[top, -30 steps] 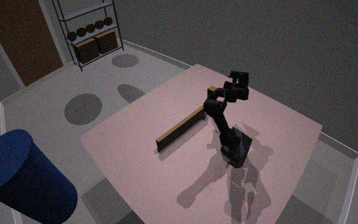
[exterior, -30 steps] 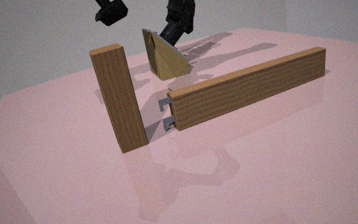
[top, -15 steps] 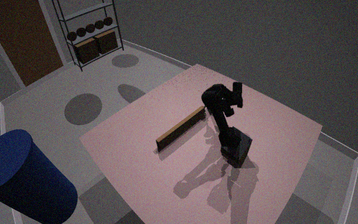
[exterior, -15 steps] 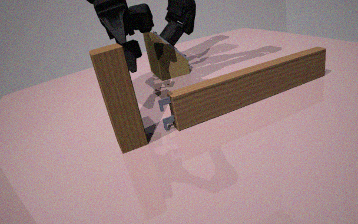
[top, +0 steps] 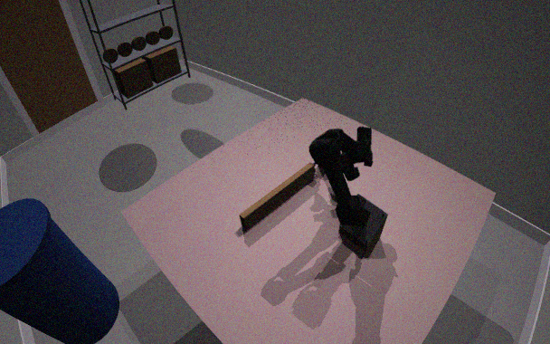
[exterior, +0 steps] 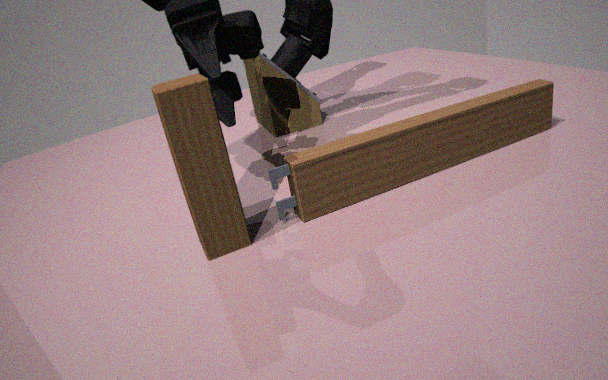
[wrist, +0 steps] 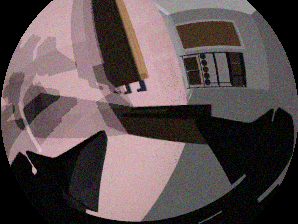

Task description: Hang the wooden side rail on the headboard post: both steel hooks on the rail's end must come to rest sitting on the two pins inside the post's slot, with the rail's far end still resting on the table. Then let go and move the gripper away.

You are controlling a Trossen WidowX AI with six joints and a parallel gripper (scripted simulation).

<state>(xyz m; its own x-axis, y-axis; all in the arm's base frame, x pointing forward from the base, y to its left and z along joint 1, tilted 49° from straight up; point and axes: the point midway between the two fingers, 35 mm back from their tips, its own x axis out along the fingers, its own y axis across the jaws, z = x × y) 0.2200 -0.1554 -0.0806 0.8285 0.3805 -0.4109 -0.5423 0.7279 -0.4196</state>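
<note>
The headboard post lies 9 cm ahead of my gripper tip, 5 cm to the right of it and 5 cm below it.
</note>
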